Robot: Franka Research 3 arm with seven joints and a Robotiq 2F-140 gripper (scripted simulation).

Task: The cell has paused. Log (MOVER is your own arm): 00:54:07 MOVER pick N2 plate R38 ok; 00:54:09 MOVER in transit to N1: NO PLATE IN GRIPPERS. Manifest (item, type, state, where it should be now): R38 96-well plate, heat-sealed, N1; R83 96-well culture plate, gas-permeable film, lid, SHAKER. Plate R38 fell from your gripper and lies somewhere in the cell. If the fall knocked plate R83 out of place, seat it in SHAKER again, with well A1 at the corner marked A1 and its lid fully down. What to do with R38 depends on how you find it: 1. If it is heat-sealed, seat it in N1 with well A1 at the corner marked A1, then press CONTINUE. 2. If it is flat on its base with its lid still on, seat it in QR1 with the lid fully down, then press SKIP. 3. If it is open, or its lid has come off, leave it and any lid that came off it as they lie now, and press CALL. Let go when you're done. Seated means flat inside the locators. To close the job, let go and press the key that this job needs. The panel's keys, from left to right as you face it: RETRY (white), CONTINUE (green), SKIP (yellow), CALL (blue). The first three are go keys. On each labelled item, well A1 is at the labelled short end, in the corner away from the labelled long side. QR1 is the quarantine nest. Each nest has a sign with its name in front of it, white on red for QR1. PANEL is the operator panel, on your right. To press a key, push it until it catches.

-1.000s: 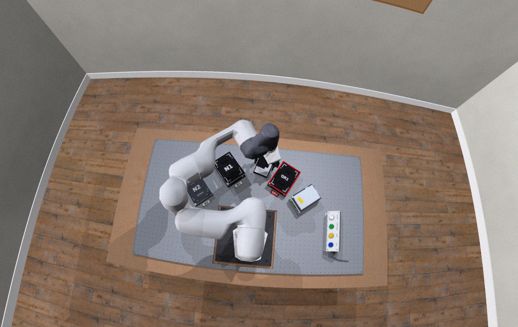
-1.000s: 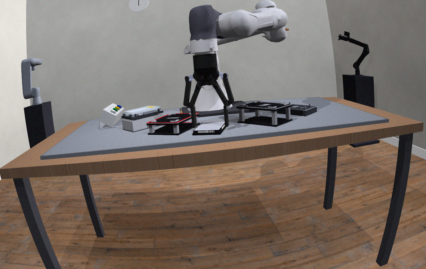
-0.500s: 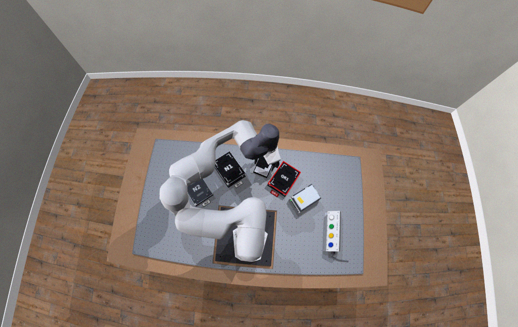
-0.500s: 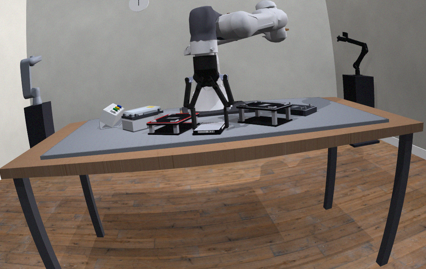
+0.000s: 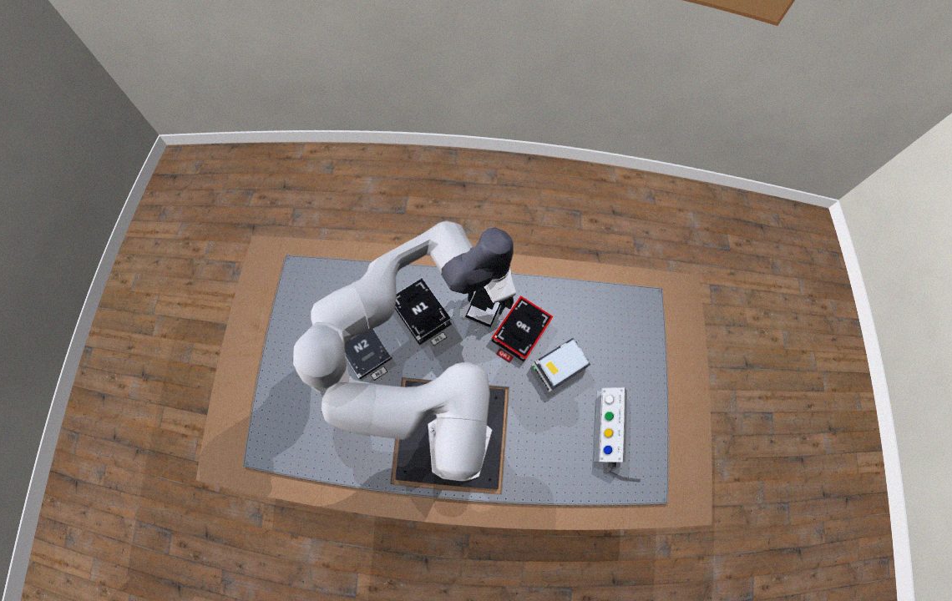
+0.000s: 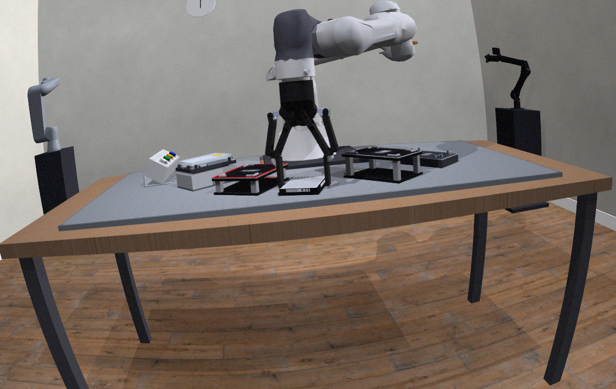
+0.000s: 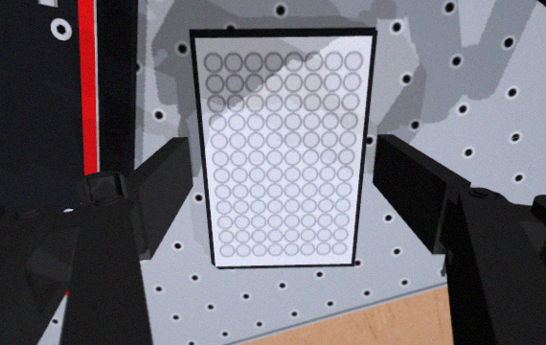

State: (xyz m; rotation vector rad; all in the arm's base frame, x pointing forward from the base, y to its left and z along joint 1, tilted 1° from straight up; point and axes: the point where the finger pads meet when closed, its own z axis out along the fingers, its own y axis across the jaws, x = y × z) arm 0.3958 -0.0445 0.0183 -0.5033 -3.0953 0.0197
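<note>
Right now my hand is 2 cm above the plate R38. From my hand the other things lie so: N1 nest: 20 cm to the left, 5 cm behind, 3 cm above; then QR1 nest: 12 cm to the right, 7 cm behind, 1 cm above; then retry key: 39 cm to the right, 28 cm behind, 4 cm above.
</note>
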